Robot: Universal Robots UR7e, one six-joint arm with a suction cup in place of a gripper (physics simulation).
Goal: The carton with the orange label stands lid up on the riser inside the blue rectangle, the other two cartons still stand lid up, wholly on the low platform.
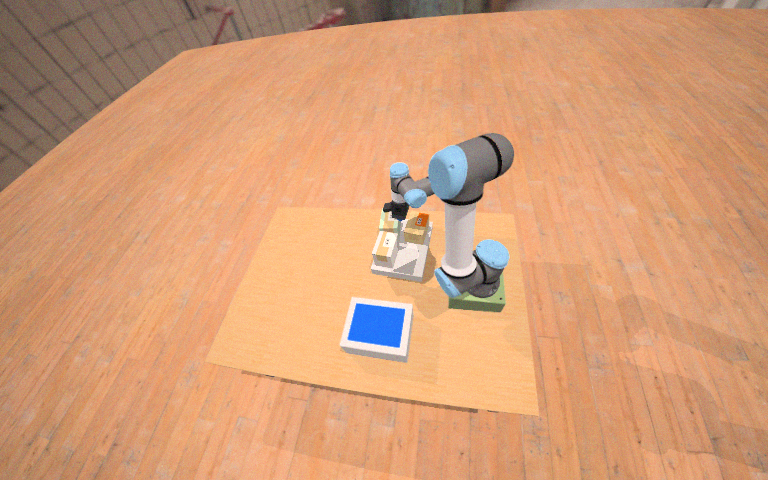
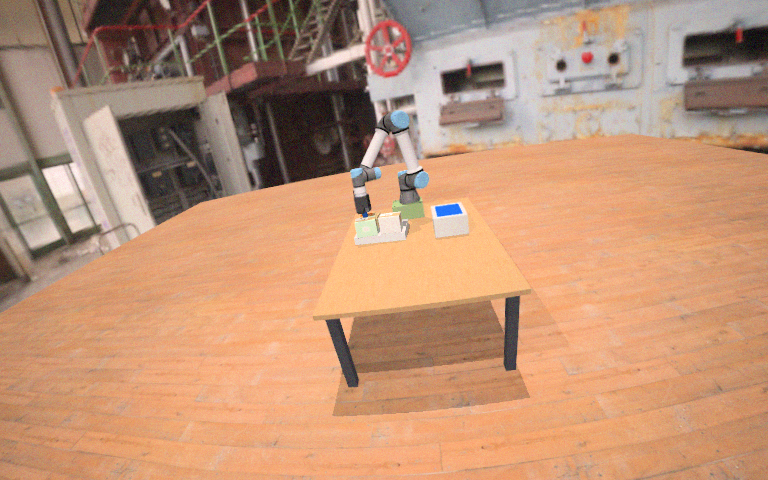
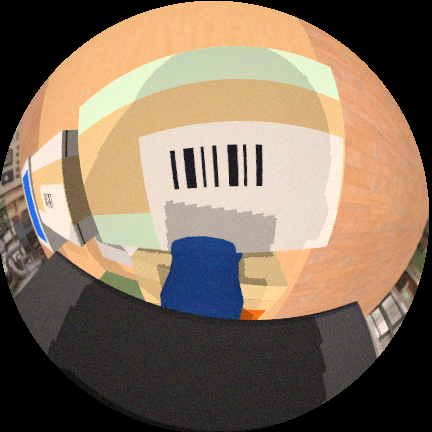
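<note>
The carton with the orange label [image 1: 416, 229] [image 3: 266, 278] stands lid up at the back right of the low white platform [image 1: 407, 266] [image 2: 380, 239]. A carton with pale green bands [image 1: 389, 222] [image 2: 366, 228] [image 3: 241, 177] stands to its left, its lid bearing a white barcode label. A third, cream carton [image 1: 384, 247] [image 2: 390, 223] [image 3: 50, 189] stands in front of that one. My blue suction cup [image 1: 399, 215] [image 2: 364, 214] [image 3: 203, 245] sits on the green-banded carton's lid, at the edge of the label, with its shadow right against it. The white riser [image 1: 349, 329] [image 2: 451, 228] with the blue rectangle [image 1: 377, 325] [image 2: 448, 210] holds nothing.
The arm's green base block [image 1: 477, 301] [image 2: 408, 210] stands right of the platform, and the upright arm column [image 1: 459, 238] rises close beside the orange-label carton. All of this stands on a light wooden table [image 1: 301, 276] [image 2: 420, 271] on a plank floor.
</note>
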